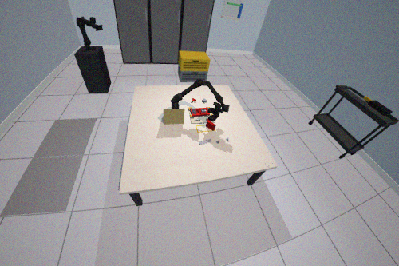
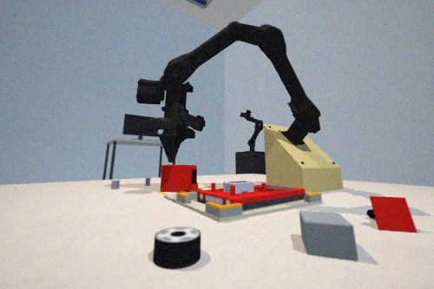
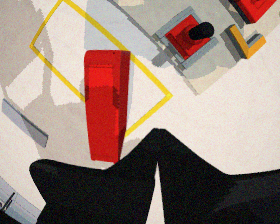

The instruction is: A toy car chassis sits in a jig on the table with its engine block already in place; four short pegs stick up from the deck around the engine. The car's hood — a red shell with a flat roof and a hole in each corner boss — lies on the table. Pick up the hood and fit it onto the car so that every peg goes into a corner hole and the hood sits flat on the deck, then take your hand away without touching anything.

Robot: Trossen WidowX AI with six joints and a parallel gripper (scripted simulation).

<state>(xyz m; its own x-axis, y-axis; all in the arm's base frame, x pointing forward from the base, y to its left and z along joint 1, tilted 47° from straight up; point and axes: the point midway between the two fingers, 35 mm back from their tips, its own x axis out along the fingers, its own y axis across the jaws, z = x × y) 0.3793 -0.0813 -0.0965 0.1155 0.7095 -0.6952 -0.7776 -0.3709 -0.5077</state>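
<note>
Now: gripper tip 4 cm above the red hood, 3 cm past it and 2 cm to the left of it. Also, from my gripper tip: jig 18 cm to the left, 7 cm below, 7 cm behind; then grey engine block 21 cm to the left, 5 cm below, 4 cm behind; then black wheel 32 cm to the left, 15 cm ahead, 7 cm below.
</note>
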